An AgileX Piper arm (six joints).
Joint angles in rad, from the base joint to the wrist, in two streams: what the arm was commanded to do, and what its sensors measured. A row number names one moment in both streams.
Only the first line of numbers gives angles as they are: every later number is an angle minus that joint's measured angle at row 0.
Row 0, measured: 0.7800, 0.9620, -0.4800, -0.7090, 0.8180, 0.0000
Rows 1 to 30, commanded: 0.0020, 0.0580, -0.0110, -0.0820, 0.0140, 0.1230; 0.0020, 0.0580, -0.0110, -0.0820, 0.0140, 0.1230; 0.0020, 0.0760, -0.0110, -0.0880, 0.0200, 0.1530; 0.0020, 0.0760, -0.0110, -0.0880, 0.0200, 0.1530; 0.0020, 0.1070, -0.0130, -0.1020, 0.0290, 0.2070; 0.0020, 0.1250, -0.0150, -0.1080, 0.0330, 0.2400; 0.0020, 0.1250, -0.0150, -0.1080, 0.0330, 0.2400; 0.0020, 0.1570, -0.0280, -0.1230, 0.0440, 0.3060; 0.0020, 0.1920, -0.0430, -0.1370, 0.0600, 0.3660; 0.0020, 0.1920, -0.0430, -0.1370, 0.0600, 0.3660; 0.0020, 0.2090, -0.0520, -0.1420, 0.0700, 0.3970; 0.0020, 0.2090, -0.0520, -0.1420, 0.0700, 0.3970; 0.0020, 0.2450, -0.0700, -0.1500, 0.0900, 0.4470; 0.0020, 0.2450, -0.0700, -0.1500, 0.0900, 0.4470; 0.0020, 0.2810, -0.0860, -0.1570, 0.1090, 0.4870; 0.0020, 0.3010, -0.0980, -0.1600, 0.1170, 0.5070; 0.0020, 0.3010, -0.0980, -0.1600, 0.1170, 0.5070; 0.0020, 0.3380, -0.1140, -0.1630, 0.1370, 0.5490; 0.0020, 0.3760, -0.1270, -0.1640, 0.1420, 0.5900; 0.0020, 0.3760, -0.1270, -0.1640, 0.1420, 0.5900; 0.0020, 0.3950, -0.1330, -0.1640, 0.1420, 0.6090; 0.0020, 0.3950, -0.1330, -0.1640, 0.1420, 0.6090; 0.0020, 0.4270, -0.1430, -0.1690, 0.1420, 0.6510; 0.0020, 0.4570, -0.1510, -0.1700, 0.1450, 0.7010; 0.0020, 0.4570, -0.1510, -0.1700, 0.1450, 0.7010; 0.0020, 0.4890, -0.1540, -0.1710, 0.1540, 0.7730; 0.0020, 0.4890, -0.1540, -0.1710, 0.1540, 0.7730; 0.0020, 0.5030, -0.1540, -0.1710, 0.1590, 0.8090; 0.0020, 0.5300, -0.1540, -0.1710, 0.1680, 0.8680; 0.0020, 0.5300, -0.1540, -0.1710, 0.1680, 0.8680
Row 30, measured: 0.0000, 0.5010, -0.1470, -0.1070, 0.1080, 0.7760
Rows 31 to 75, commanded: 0.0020, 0.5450, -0.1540, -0.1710, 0.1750, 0.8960; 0.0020, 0.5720, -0.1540, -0.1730, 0.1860, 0.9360; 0.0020, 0.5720, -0.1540, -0.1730, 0.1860, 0.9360; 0.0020, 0.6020, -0.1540, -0.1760, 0.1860, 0.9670; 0.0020, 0.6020, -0.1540, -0.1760, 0.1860, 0.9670; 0.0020, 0.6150, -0.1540, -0.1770, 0.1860, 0.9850; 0.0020, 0.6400, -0.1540, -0.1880, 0.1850, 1.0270; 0.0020, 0.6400, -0.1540, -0.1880, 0.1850, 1.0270; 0.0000, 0.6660, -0.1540, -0.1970, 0.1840, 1.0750; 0.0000, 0.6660, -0.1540, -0.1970, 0.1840, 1.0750; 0.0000, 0.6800, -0.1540, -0.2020, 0.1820, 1.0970; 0.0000, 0.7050, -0.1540, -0.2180, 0.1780, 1.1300; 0.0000, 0.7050, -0.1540, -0.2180, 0.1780, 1.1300; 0.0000, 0.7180, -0.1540, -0.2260, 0.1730, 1.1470; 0.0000, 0.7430, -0.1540, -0.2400, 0.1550, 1.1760; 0.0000, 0.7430, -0.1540, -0.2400, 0.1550, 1.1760; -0.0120, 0.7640, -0.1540, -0.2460, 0.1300, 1.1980; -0.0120, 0.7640, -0.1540, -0.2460, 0.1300, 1.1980; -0.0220, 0.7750, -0.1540, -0.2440, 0.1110, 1.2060; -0.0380, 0.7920, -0.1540, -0.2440, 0.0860, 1.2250; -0.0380, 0.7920, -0.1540, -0.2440, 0.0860, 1.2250; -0.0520, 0.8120, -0.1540, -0.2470, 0.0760, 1.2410; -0.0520, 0.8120, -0.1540, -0.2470, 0.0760, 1.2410; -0.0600, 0.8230, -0.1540, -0.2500, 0.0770, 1.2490; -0.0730, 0.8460, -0.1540, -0.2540, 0.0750, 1.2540; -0.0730, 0.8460, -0.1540, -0.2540, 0.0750, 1.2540; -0.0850, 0.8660, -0.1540, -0.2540, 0.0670, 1.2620; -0.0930, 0.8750, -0.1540, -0.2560, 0.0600, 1.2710; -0.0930, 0.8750, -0.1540, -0.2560, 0.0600, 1.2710; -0.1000, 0.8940, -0.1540, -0.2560, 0.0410, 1.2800; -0.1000, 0.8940, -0.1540, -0.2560, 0.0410, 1.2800; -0.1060, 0.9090, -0.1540, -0.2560, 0.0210, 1.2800; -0.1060, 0.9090, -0.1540, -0.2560, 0.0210, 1.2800; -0.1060, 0.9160, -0.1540, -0.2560, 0.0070, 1.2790; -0.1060, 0.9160, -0.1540, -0.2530, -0.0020, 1.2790; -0.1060, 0.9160, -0.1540, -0.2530, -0.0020, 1.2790; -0.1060, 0.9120, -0.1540, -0.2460, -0.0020, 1.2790; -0.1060, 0.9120, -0.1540, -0.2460, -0.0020, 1.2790; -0.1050, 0.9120, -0.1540, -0.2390, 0.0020, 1.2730; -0.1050, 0.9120, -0.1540, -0.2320, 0.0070, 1.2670; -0.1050, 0.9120, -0.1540, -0.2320, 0.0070, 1.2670; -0.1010, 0.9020, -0.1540, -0.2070, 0.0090, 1.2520; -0.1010, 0.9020, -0.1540, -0.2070, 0.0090, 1.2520; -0.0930, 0.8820, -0.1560, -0.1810, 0.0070, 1.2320; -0.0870, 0.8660, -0.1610, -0.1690, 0.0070, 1.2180
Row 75, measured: -0.0960, 0.8880, -0.1540, -0.1830, -0.0160, 1.2420
